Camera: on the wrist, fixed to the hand. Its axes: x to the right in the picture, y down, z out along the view.
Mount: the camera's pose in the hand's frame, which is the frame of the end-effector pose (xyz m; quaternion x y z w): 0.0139 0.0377 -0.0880 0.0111 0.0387 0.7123 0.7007
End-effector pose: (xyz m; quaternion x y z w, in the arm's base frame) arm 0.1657 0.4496 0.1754 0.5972 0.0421 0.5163 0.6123
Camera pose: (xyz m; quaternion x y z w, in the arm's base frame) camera 0.0914 0.5103 0.1876 0.4353 -0.3665 0.8206 0.0530
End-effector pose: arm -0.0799 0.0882 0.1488 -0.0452 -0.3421 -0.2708 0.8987
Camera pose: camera 0.0002 0.0904 0.0946 -0.2549 -0.1757 0.4524 0.8363
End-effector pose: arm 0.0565 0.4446 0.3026 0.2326 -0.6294 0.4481 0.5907
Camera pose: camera 0.0699 0.5402 0.2962 -0.2961 -0.5789 0.7507 0.1165
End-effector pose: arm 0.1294 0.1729 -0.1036 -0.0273 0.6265 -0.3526 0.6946
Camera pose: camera 0.0678 0.2294 -0.1523 0.4485 0.4814 0.2397 0.7139
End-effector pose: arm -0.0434 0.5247 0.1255 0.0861 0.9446 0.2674 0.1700
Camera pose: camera -0.0859 0.5181 0.2122 -0.7247 -0.6101 -0.3013 0.1089
